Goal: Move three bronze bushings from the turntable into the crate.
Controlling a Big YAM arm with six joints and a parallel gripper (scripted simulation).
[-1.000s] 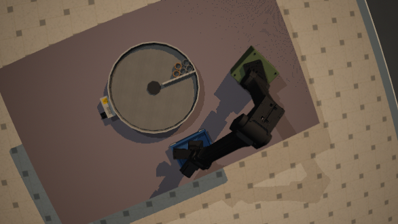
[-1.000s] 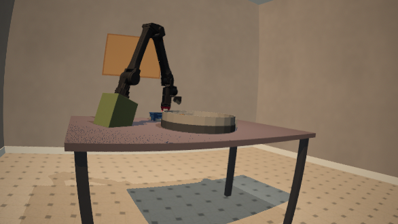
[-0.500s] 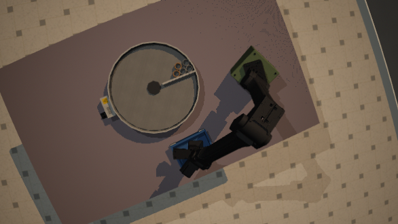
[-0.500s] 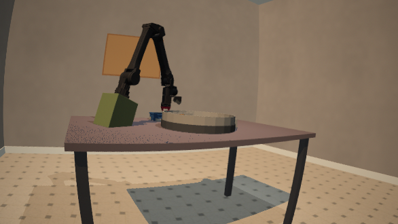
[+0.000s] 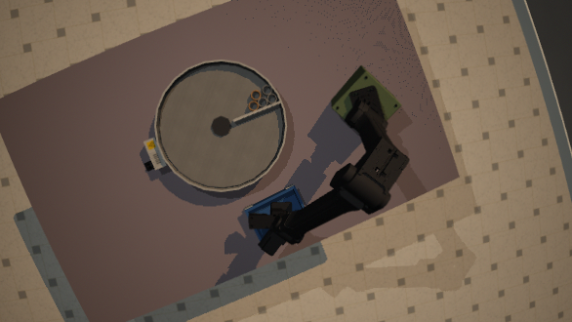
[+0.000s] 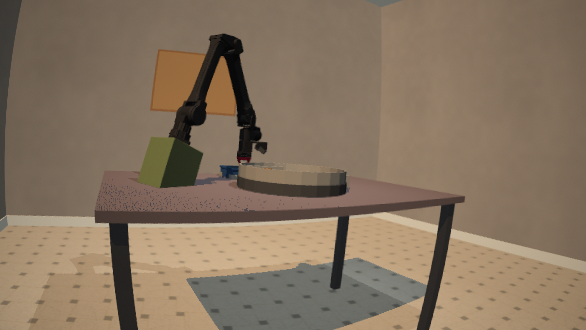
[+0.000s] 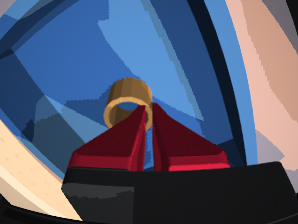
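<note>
The blue crate lies 1 cm to the left of my hand and 1 cm below it. The rest, counted from my hand: turntable: 9 cm ahead, 34 cm to the right, 2 cm above.
</note>
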